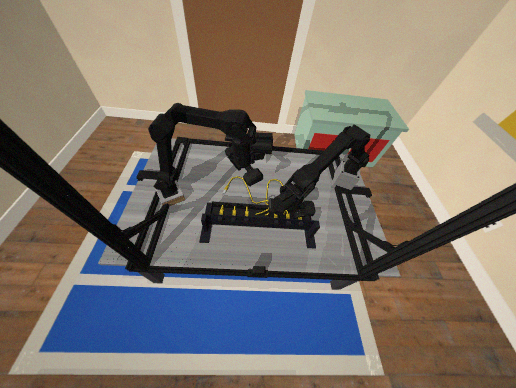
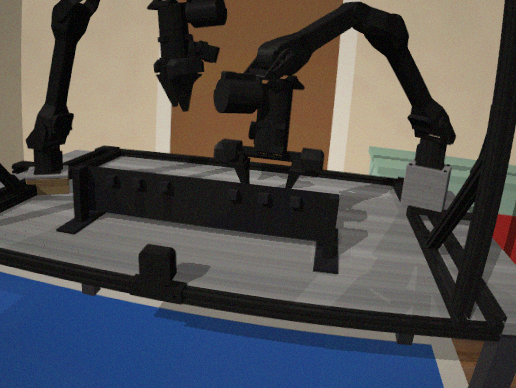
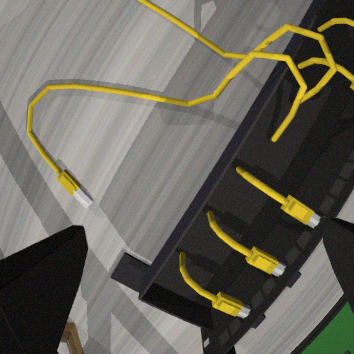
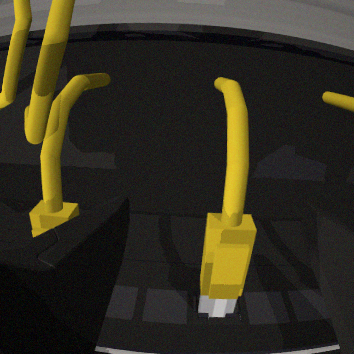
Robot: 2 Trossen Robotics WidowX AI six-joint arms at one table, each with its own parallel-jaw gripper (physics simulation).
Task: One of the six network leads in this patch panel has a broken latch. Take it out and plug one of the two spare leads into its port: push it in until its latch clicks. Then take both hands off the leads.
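Frame: origin at the left arm's base, x back, y left, z down, level; metres.
Where they show: left gripper, fingertip midpoint: (image 1: 245, 177) (image 2: 180, 108) (image 3: 209, 236); right gripper, fingertip midpoint: (image 1: 286, 217) (image 4: 219, 212); left arm's base, link origin: (image 1: 169, 191) (image 2: 47, 170); right arm's base, link origin: (image 1: 350, 169) (image 2: 430, 165).
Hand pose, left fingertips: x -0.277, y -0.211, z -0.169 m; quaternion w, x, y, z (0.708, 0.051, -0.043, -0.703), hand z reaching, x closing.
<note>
Things, the pixels of their top centre, and the offset from my left fingertips. "pt": a spot on its surface instead.
- black patch panel, top centre: (image 3: 349, 151) (image 2: 203, 175) (image 1: 261, 212) dx -0.017, dy -0.124, dz +0.104 m
- spare lead's plug, top centre: (image 3: 72, 190) (image 1: 225, 188) dx +0.031, dy +0.125, dz +0.200 m
- spare's cable, surface spot: (image 3: 175, 20) pt dx -0.147, dy +0.008, dz +0.207 m
- seated lead, top centre: (image 4: 222, 298) dx -0.109, dy -0.194, dz +0.118 m
- black frame, surface spot: (image 2: 300, 311) (image 1: 308, 277) pt dx -0.068, dy -0.421, dz +0.216 m
The black patch panel (image 1: 205, 233) (image 2: 210, 217) (image 3: 198, 200) stands on the table with six yellow leads in two groups of three. One spare lead's plug (image 1: 226, 188) (image 3: 68, 182) lies on the table behind the panel; the other spare's cable (image 1: 268, 186) (image 3: 175, 20) loops near it, its plug hidden. My left gripper (image 2: 180, 106) (image 3: 209, 236) is open and empty, high behind the panel. My right gripper (image 2: 269, 185) (image 4: 219, 212) is open at the panel's right group, its fingers either side of a seated lead (image 4: 227, 260), not closed on it. I cannot tell which latch is broken.
Another lead's plug (image 4: 52, 215) is partly hidden by a right finger. The spare cables cross behind the middle of the panel. A black frame (image 1: 310, 274) (image 2: 300, 311) surrounds the table. A pale green cabinet (image 1: 350, 110) stands behind it at the right.
</note>
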